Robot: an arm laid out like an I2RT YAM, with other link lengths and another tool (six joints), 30 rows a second.
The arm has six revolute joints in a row. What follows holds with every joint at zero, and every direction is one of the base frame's.
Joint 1 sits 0.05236 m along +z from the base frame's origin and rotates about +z.
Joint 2 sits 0.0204 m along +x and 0.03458 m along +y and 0.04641 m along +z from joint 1 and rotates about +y.
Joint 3 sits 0.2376 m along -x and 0.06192 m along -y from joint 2 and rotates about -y.
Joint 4 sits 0.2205 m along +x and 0.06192 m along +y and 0.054 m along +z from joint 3 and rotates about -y.
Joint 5 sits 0.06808 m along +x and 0.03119 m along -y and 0.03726 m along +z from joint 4 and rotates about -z.
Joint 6 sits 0.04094 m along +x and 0.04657 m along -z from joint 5 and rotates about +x.
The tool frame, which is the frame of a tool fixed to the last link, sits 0.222 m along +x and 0.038 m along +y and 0.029 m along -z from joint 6; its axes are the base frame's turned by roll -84.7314, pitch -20.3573 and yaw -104.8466 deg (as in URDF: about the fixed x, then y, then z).
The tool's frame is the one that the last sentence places.
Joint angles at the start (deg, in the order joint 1, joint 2, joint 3, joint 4, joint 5, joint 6): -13.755 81.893 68.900 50.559 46.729 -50.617
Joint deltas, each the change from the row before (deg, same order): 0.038 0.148 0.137 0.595 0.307 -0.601; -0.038 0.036 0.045 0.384 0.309 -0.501; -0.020 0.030 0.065 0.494 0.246 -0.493; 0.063 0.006 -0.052 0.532 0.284 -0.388; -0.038 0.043 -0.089 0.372 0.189 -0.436; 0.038 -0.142 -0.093 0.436 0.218 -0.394; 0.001 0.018 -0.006 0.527 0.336 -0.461; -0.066 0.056 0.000 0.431 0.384 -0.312
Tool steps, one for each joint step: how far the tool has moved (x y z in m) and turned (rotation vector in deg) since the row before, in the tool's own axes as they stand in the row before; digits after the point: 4 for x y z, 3 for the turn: 0.0021 0.0001 0.0011 -0.102 0.449 -0.189; 0.0020 0.0011 0.0010 -0.176 0.373 -0.279; 0.0024 0.0004 0.0012 -0.112 0.427 -0.143; 0.0018 0.0004 0.0004 -0.136 0.344 -0.044; 0.0009 0.0012 0.0004 -0.089 0.232 -0.304; 0.0026 0.0003 0.0005 -0.092 0.345 -0.040; 0.0022 0.0010 0.0009 -0.208 0.410 -0.138; 0.0018 0.0017 0.0010 -0.323 0.382 -0.140
